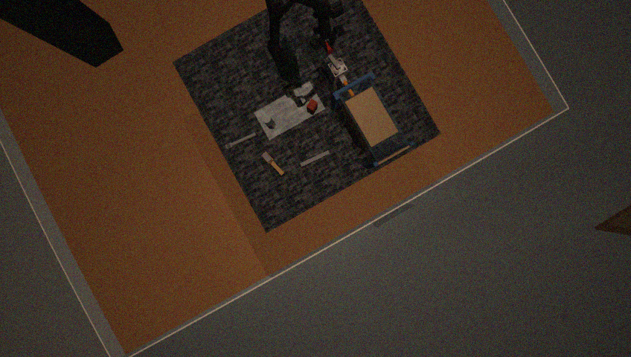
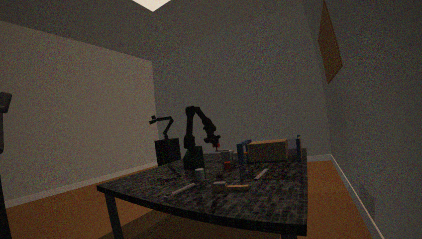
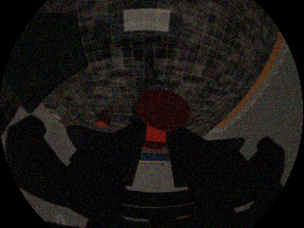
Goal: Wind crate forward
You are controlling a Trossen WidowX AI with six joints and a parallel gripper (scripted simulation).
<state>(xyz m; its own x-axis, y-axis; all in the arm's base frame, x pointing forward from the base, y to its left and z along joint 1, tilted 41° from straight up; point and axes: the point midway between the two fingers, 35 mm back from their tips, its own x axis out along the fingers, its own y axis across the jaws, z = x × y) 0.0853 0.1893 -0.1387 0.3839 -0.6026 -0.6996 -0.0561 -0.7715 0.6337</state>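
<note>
Right now my gripper tip is 30 mm above the winch handle, 20 mm short of it and 10 mm to the right of it. Round my gripper tip: red grip 10 mm behind; blue steel frame 240 mm ahead, 30 mm below, 10 mm to the left; winch 100 mm below, 70 mm ahead.
</note>
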